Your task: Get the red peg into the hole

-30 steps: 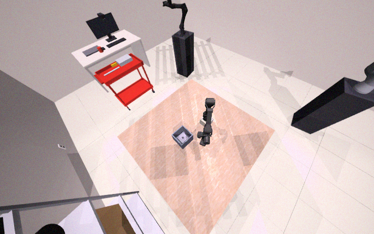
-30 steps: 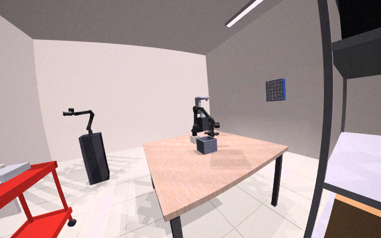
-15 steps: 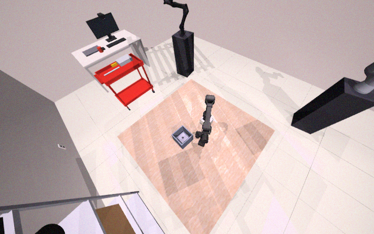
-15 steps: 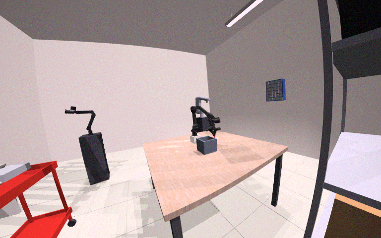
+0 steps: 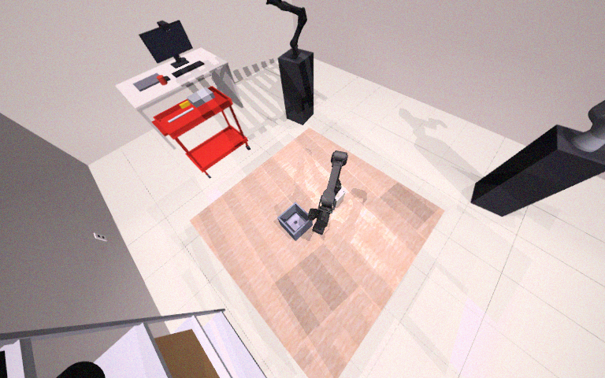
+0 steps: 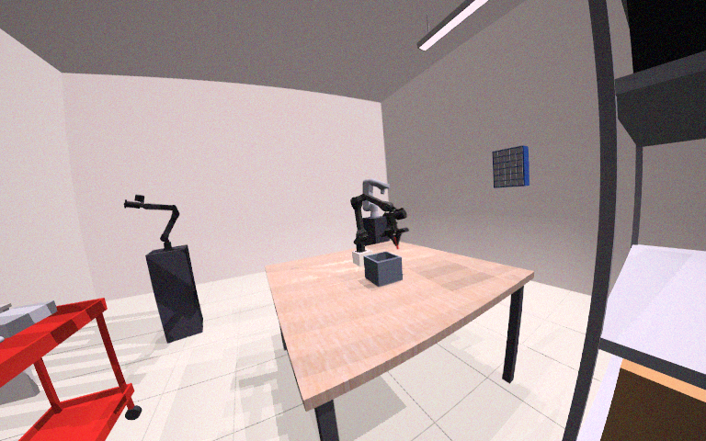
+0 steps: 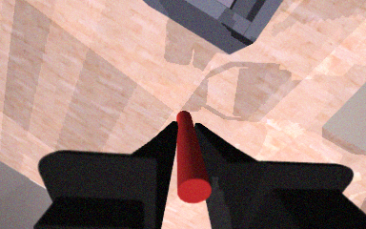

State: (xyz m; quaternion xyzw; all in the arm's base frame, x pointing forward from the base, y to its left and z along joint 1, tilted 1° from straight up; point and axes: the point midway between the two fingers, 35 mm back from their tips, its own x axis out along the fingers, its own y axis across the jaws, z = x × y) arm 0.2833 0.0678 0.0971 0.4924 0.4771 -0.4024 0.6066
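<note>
The light plate lies 170 mm to the right of my gripper tip, 120 mm below it and 30 mm ahead of it. Also, from my gripper tip: red peg: 20 mm above.
</note>
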